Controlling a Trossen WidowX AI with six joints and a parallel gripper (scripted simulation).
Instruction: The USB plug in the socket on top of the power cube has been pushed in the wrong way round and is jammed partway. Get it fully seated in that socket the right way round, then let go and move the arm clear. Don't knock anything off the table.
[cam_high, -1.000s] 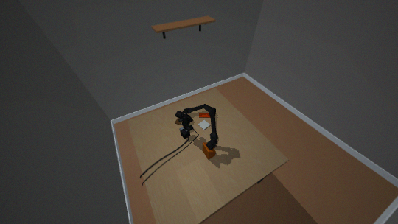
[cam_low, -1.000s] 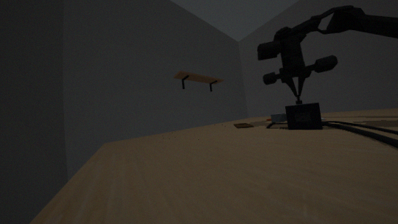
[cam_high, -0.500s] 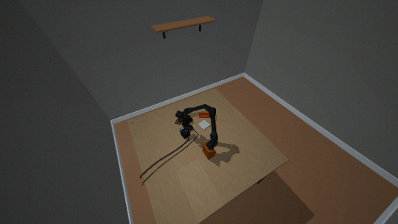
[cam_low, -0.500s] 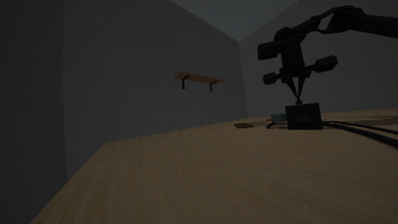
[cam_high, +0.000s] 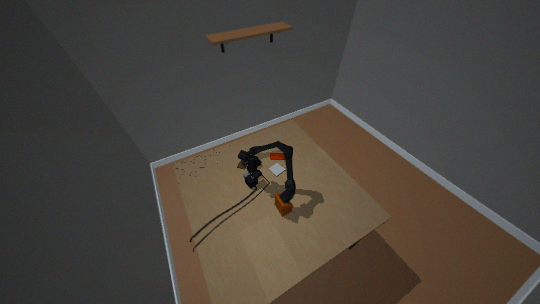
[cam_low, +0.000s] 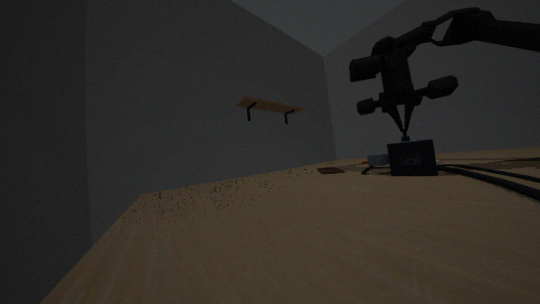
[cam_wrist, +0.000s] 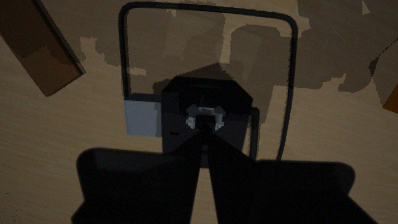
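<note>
Now: the metal USB plug 2 cm below my gripper tip. The rest, counted from my gripper tip: flat brown plate 23 cm ahead, 2 cm to the right, 10 cm below.
</note>
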